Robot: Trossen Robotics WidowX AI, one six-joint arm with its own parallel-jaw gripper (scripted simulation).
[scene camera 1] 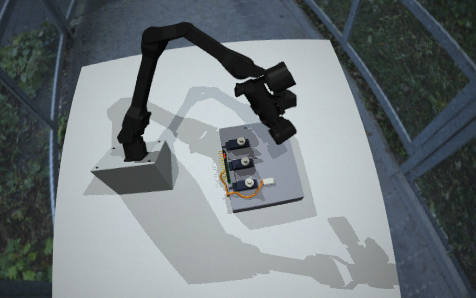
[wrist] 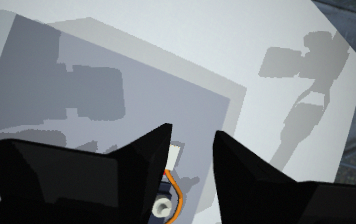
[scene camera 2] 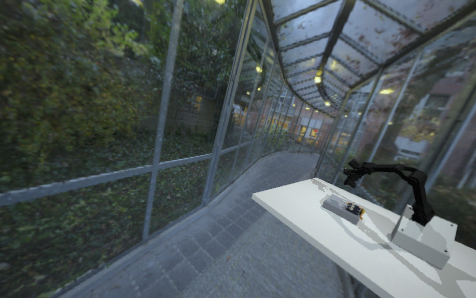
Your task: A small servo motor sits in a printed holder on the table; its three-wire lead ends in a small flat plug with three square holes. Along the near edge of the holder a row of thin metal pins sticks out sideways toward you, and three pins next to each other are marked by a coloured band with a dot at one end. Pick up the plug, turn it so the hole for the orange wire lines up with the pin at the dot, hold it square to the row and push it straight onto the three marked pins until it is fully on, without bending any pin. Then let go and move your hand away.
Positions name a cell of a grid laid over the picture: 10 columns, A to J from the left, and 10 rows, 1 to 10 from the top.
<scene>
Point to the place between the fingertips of the gripper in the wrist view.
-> At F7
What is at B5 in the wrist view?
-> A grey printed holder.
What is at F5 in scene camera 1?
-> The gripper.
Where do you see a grey printed holder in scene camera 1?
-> F6
</scene>
